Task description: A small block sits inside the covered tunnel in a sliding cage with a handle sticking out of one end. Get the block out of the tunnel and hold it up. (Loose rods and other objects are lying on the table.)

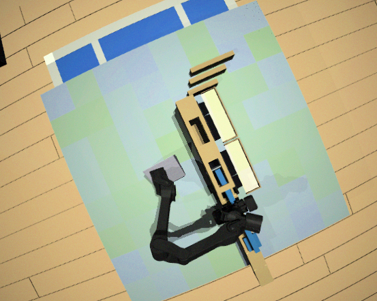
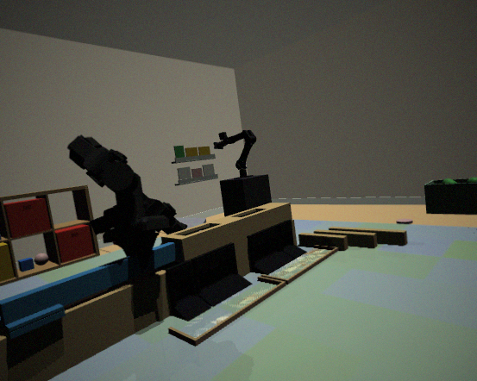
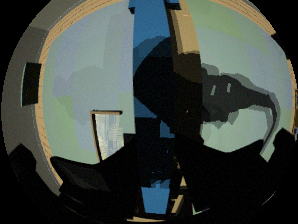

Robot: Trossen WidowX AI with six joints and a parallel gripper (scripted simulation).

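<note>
Right now my gripper tip is 8 cm to the right of the tan covered tunnel, 4 cm above it and 1 cm short of it.
</note>
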